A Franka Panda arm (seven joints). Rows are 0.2 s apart.
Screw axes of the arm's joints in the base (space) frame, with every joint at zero. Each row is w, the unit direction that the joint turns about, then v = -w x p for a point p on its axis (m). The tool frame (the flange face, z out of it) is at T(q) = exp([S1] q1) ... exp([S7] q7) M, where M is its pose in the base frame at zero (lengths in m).
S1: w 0 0 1 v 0.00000 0.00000 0.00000
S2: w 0 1 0 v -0.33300 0.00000 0.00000
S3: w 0 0 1 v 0.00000 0.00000 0.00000
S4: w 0 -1 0 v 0.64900 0.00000 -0.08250
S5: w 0 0 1 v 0.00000 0.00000 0.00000
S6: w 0 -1 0 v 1.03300 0.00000 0.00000
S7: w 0 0 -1 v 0.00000 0.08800 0.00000
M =
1 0 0 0.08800
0 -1 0 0.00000
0 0 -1 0.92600
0 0 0 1
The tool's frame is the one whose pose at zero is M.
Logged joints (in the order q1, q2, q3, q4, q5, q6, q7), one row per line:
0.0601 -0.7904 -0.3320 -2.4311 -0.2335 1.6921 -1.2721
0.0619 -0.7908 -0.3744 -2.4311 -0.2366 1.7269 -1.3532
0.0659 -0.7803 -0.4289 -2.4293 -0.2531 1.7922 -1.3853
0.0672 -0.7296 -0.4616 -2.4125 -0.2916 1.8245 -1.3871
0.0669 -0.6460 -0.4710 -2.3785 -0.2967 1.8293 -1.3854
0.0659 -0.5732 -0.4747 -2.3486 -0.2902 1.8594 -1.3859
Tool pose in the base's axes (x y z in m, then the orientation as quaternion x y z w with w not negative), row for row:
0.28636 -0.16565 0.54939 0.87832 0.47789 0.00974 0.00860
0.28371 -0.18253 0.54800 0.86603 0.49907 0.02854 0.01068
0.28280 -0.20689 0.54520 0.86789 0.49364 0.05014 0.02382
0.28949 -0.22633 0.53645 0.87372 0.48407 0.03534 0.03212
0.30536 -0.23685 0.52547 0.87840 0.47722 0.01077 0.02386
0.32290 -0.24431 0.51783 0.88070 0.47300 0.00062 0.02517
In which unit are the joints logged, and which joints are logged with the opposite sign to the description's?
The joints are logged in radians. Opposite sign: q1.
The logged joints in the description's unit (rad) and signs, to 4 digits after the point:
-0.0601 -0.7904 -0.3320 -2.4311 -0.2335 1.6921 -1.2721
-0.0619 -0.7908 -0.3744 -2.4311 -0.2366 1.7269 -1.3532
-0.0659 -0.7803 -0.4289 -2.4293 -0.2531 1.7922 -1.3853
-0.0672 -0.7296 -0.4616 -2.4125 -0.2916 1.8245 -1.3871
-0.0669 -0.6460 -0.4710 -2.3785 -0.2967 1.8293 -1.3854
-0.0659 -0.5732 -0.4747 -2.3486 -0.2902 1.8594 -1.3859

